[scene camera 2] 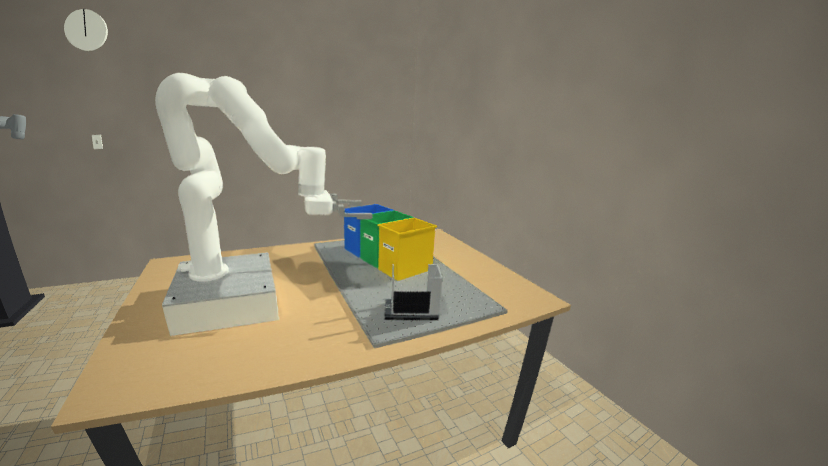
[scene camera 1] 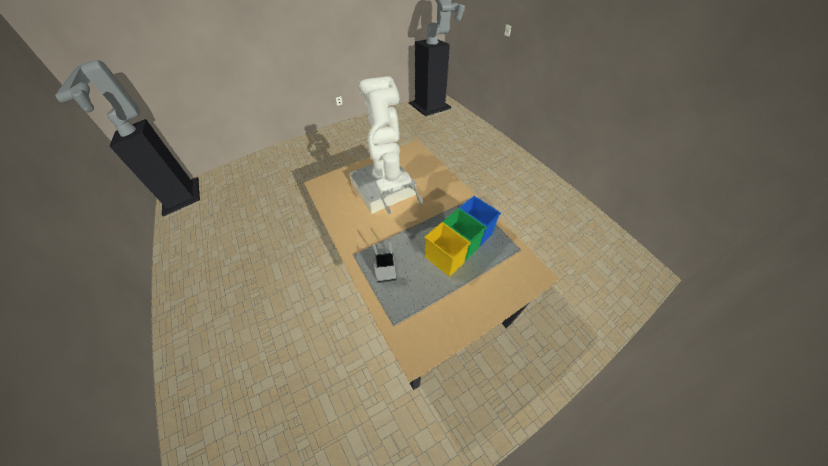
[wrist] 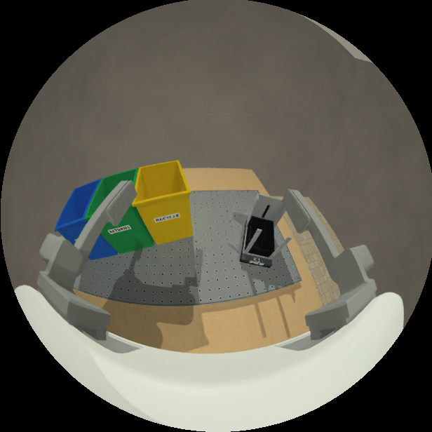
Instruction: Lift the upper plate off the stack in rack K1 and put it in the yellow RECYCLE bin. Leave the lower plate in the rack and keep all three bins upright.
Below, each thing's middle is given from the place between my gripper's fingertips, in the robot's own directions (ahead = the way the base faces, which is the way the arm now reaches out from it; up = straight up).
I see the yellow recycle bin (scene camera 2: 408, 244) 20 cm ahead of my hand, 19 cm below it and 11 cm to the left of it. The rest, counted from my hand: green bin (scene camera 2: 369, 231) (24 cm to the left, 19 cm below, 17 cm ahead); blue bin (scene camera 2: 351, 224) (36 cm to the left, 19 cm below, 14 cm ahead).
